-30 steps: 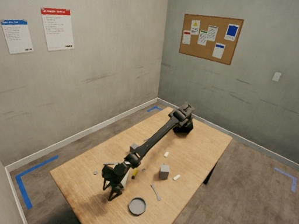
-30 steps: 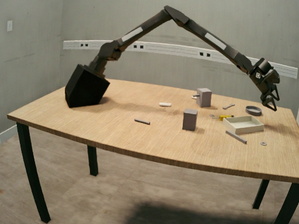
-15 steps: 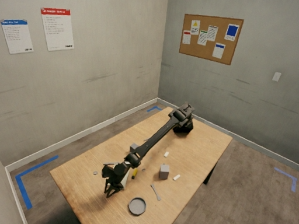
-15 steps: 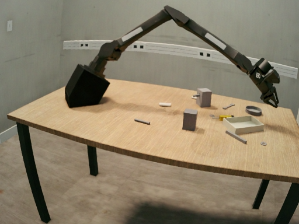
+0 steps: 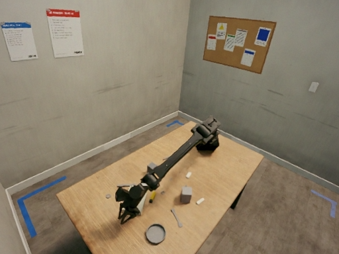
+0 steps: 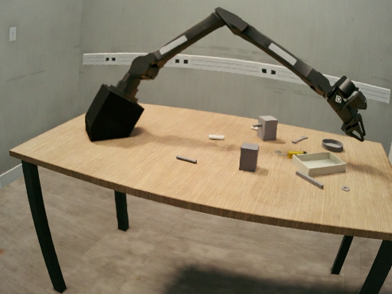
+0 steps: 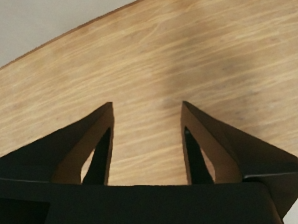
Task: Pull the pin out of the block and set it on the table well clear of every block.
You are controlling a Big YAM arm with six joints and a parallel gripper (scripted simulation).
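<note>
My hand is 42 cm past the short grey pin, 5 cm above it and 3 cm to the right of it. From my hand the other things lie so: grey bar 25 cm to the right, 16 cm behind, 10 cm below; white tray 15 cm behind, 12 cm to the right, 10 cm below; grey ring dish 13 cm behind, 12 cm to the left, 10 cm below.
</note>
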